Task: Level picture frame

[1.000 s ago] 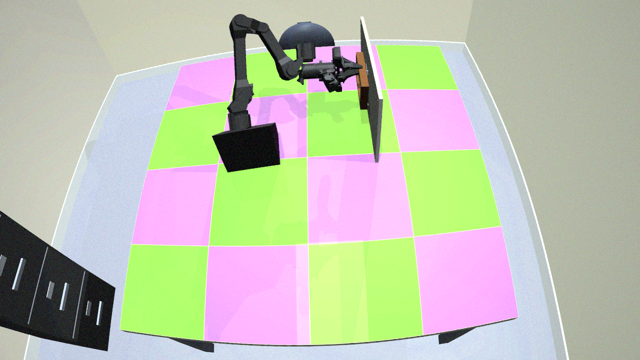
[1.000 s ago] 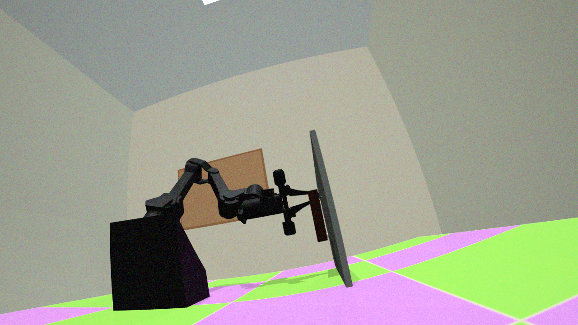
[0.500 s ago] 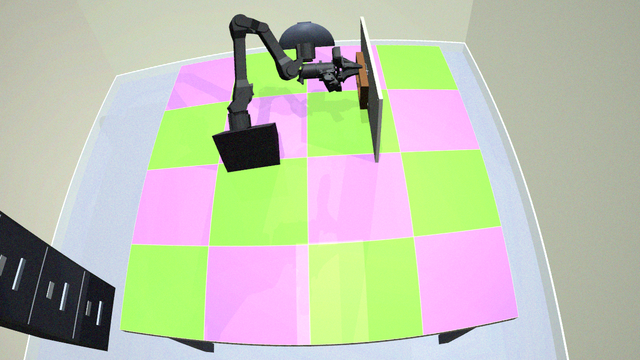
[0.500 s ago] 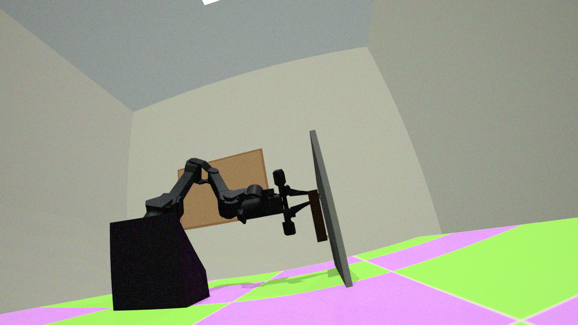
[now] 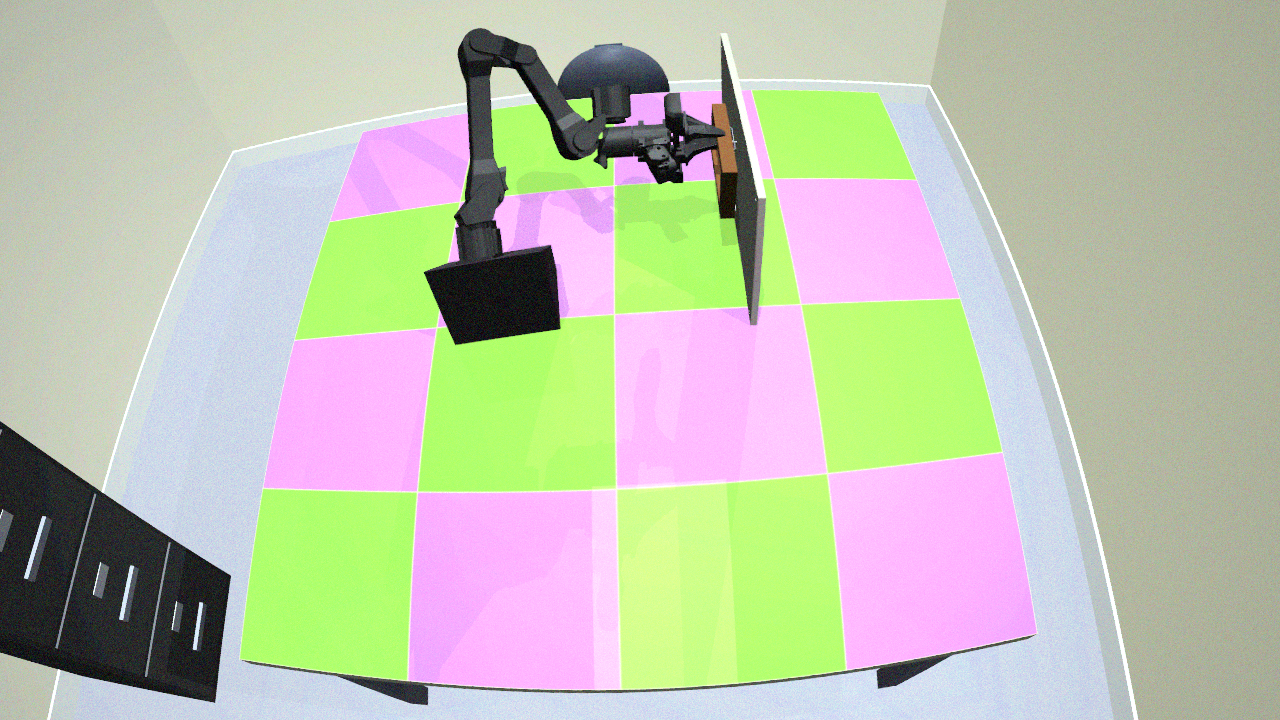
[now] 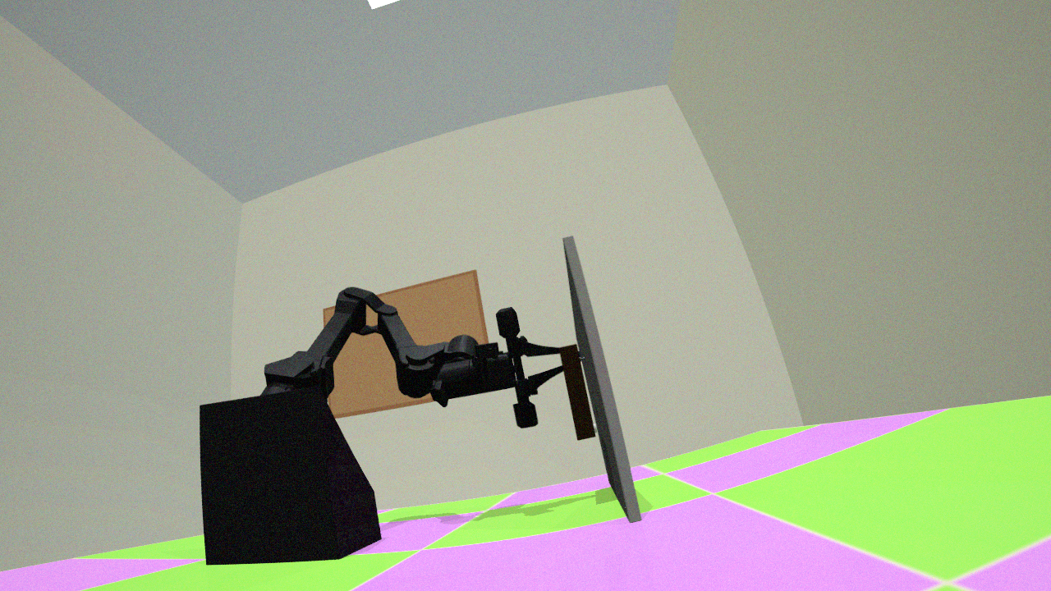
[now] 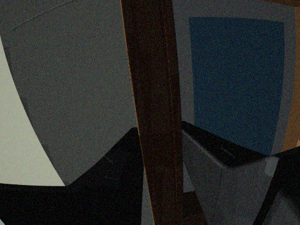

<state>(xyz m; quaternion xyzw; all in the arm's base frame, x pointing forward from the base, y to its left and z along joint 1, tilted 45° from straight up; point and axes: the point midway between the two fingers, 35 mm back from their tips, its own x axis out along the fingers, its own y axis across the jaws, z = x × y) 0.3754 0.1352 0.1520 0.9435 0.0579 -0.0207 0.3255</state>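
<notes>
Now: gripper tip 1 cm short of the picture frame and 6 cm above it. Round my gripper tip: wall panel 2 cm ahead, 7 cm below.
</notes>
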